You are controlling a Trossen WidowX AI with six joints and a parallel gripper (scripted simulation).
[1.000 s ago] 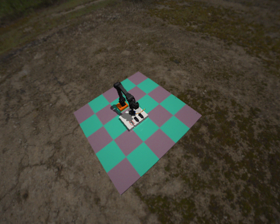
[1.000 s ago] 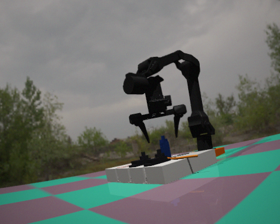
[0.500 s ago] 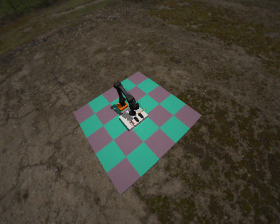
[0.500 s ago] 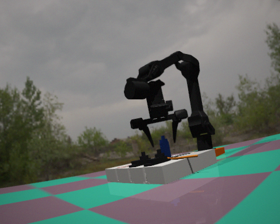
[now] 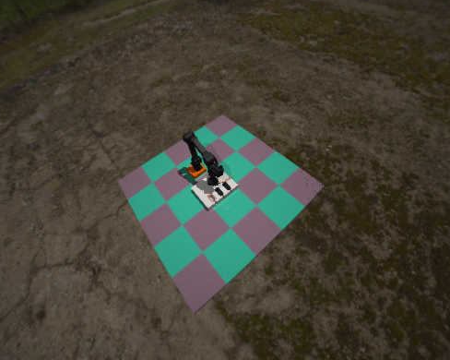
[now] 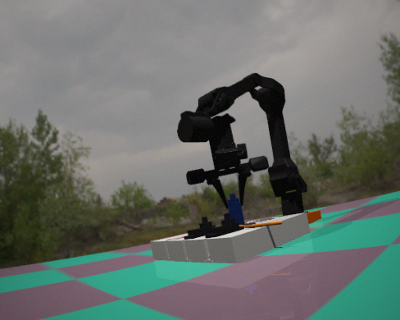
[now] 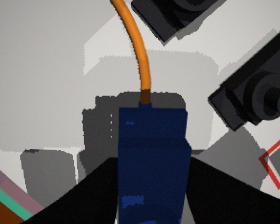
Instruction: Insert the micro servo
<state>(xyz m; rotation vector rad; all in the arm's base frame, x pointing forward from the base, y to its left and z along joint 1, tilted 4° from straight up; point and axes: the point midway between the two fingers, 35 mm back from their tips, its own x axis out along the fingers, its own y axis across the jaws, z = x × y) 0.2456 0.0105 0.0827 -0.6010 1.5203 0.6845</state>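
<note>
My gripper tip is now 70 mm above the white deck, 30 mm to the left of it and 20 mm past it.
</note>
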